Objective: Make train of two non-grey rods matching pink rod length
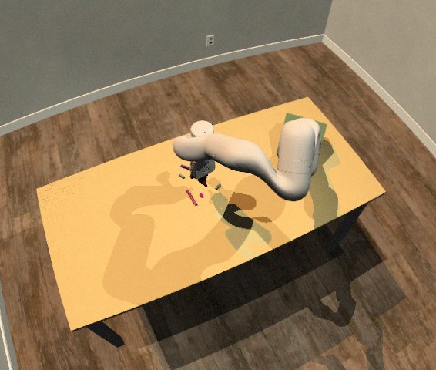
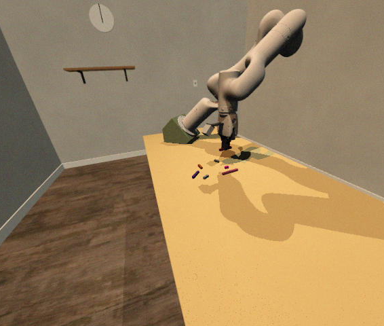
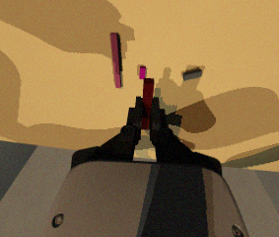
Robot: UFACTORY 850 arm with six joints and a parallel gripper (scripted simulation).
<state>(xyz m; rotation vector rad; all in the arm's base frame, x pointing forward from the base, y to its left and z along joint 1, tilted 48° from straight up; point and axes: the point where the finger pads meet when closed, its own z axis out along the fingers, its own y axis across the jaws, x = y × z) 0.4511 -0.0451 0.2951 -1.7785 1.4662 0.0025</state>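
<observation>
Right now my hand is 12 cm above the magenta rod and 1 cm to the right of it. The rest, counted from my hand: orange rod 12 cm to the right, 12 cm below, 3 cm behind; pink rod 12 cm below, 5 cm ahead, 1 cm to the left; red rod 2 cm below.
</observation>
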